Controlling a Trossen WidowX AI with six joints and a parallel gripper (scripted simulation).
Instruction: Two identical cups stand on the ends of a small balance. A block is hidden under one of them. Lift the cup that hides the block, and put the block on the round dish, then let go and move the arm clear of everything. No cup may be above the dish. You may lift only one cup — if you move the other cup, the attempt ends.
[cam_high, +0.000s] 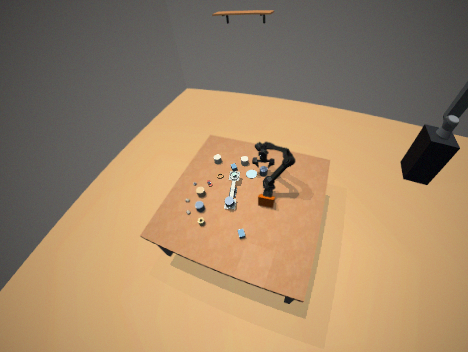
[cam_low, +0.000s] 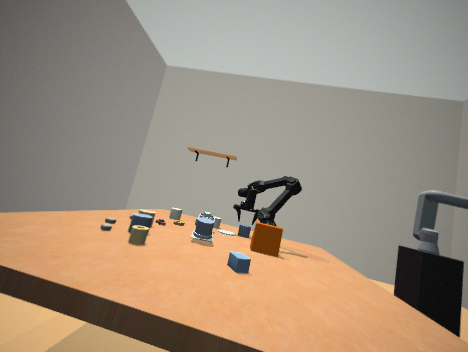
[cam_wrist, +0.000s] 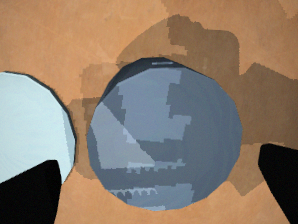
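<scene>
The pale blue round dish lies 100 mm ahead of my gripper tip, 40 mm to the left of it and 70 mm below it. Round my gripper tip: balance (180 mm ahead, 280 mm to the left, 40 mm below); beige cylinder (430 mm ahead, 370 mm to the left, 40 mm below).
</scene>
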